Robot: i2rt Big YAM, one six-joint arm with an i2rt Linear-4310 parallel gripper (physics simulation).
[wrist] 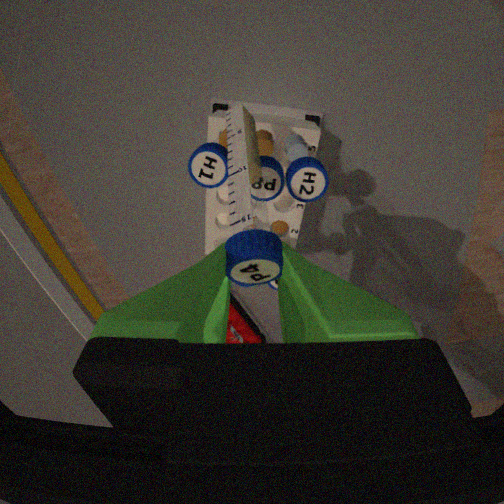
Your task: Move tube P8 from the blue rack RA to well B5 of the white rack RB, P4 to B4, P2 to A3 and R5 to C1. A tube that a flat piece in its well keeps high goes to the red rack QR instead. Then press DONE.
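Note:
In the wrist view my green-fingered gripper point(253, 280) is shut on the blue-capped tube P4 point(254, 259), which stands between the fingertips above the near end of the white rack RB point(260, 180). Three blue-capped tubes stand in the rack: TH point(208, 165) on the left, P8 point(267, 180) in the middle, partly hidden behind a tilted ruler-like strip point(240, 170), and H2 point(306, 178) on the right. Several open wells show around them. The blue rack RA is not in view.
A red patch point(241, 327) shows between my fingers, below the tube. A yellow-and-white stripe point(45, 240) and a brown band run along the left; another brown band lies at the right edge. The arm's shadow falls right of the rack.

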